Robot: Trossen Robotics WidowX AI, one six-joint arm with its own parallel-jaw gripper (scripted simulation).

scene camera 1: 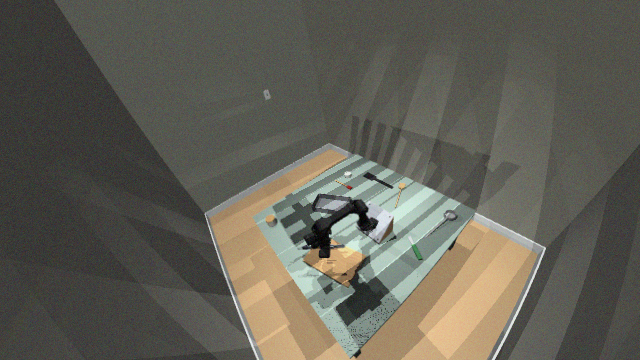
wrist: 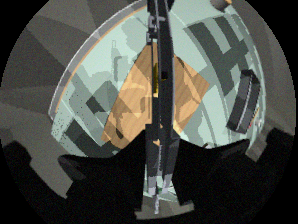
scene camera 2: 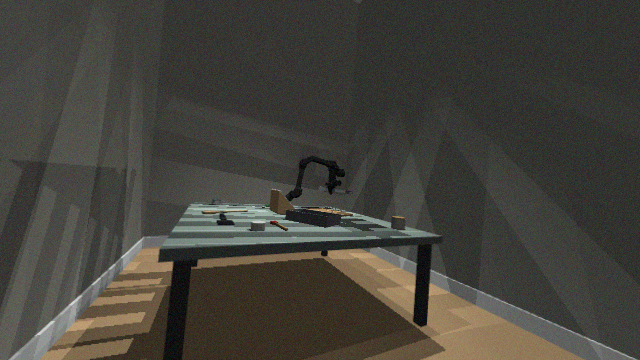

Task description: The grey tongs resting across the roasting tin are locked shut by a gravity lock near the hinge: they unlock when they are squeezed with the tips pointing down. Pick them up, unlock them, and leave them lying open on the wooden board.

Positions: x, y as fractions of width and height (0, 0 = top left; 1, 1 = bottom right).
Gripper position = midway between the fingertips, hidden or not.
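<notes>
A roasting tin (wrist: 0.83, 0.45) is visible, together with the gripper (wrist: 0.51, 0.59).
</notes>
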